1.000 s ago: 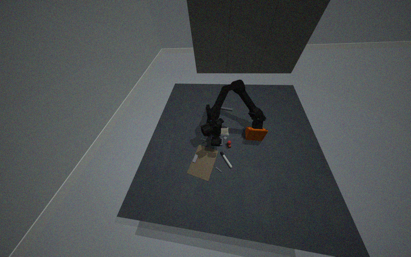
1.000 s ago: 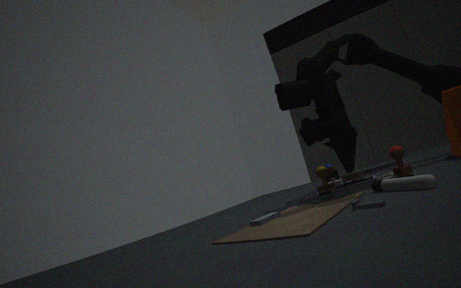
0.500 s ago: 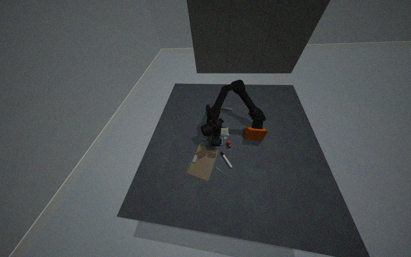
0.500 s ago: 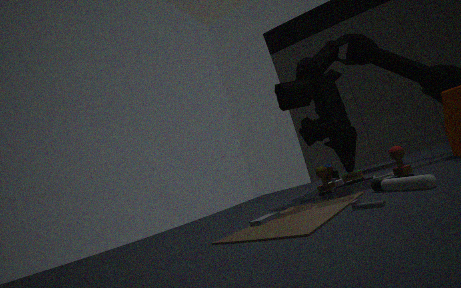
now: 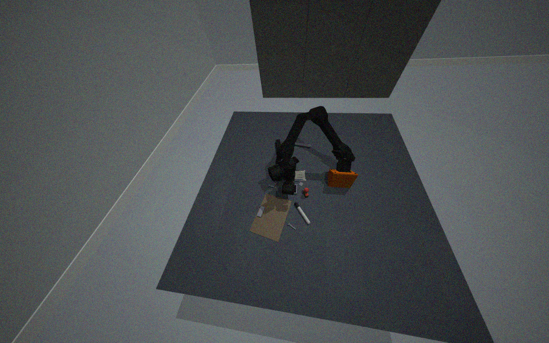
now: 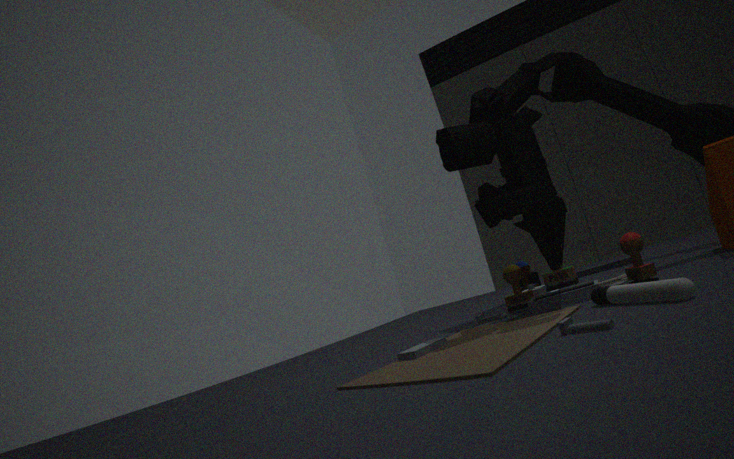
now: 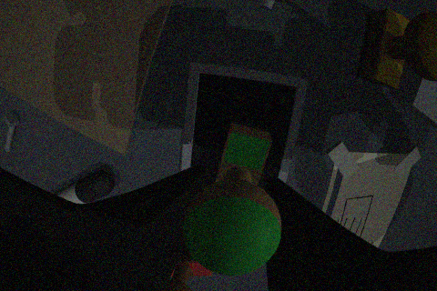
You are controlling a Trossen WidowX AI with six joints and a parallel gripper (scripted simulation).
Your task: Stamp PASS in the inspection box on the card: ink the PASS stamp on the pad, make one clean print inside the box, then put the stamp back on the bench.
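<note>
Now: gripper tip 40 mm above the black ink pad. The rest, counted from my gripper tip: red-knobbed stamp: 100 mm behind, 30 mm to the left, 30 mm below; then yellow-knobbed stamp: 80 mm to the right, 70 mm ahead, 30 mm below; then green-knobbed PASS stamp: right at my gripper tip.
</note>
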